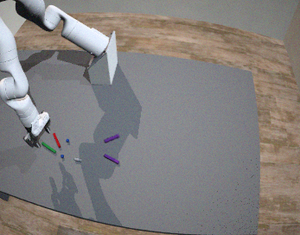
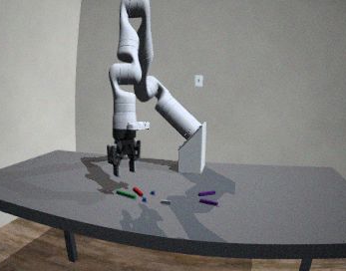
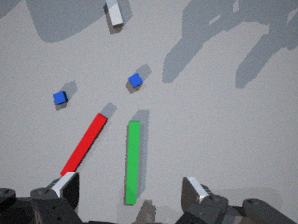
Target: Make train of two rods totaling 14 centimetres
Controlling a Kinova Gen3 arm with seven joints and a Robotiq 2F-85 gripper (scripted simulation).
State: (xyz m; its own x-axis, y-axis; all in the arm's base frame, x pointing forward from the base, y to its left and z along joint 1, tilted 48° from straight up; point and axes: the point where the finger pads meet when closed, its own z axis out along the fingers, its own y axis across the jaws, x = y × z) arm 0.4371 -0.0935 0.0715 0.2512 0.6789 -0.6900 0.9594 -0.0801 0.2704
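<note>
Now: the green rod 80 mm below my hand. From my hand the other things lie so: red rod (80 mm below, 40 mm behind, 30 mm to the left); then grey rod (150 mm to the left, 80 mm below, 10 mm ahead).
</note>
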